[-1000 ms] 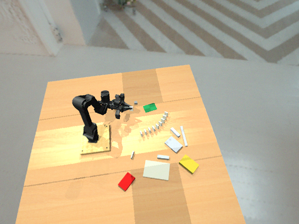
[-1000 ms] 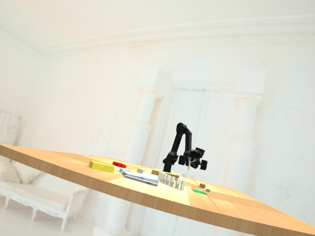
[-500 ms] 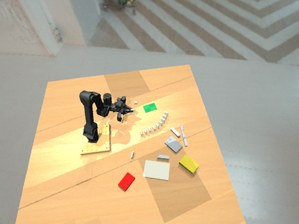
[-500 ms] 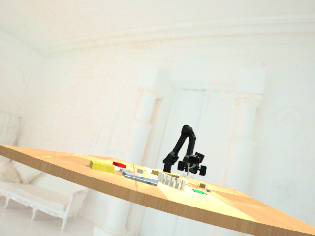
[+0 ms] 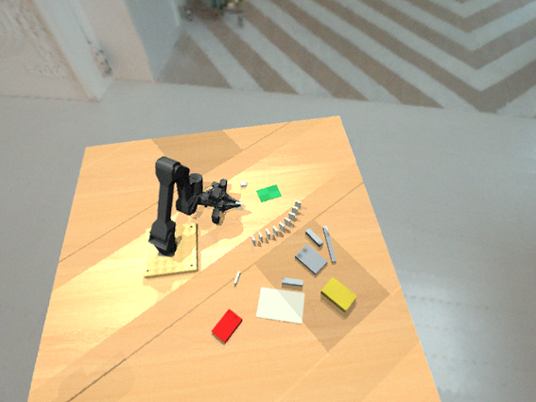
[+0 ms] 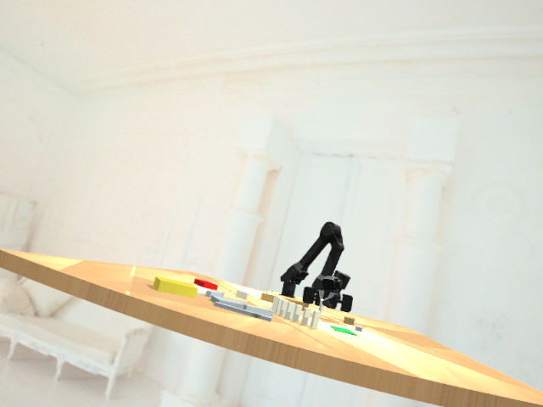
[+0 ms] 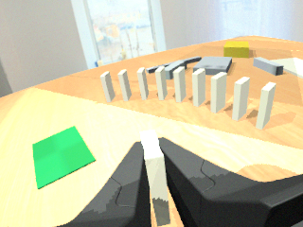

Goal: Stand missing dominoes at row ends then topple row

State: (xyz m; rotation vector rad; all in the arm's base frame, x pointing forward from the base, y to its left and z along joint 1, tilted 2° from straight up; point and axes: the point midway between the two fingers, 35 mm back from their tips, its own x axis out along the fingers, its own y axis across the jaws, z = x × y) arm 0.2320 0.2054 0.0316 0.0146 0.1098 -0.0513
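My gripper tip is now 110 mm short of the green tile, 100 mm to the right of it and 60 mm above it. Round my gripper tip: grey cube 10 mm behind, 140 mm to the left, 60 mm below; tan block 160 mm behind, 90 mm to the left, 50 mm below; grey plate 290 mm ahead, 200 mm to the right, 60 mm below.
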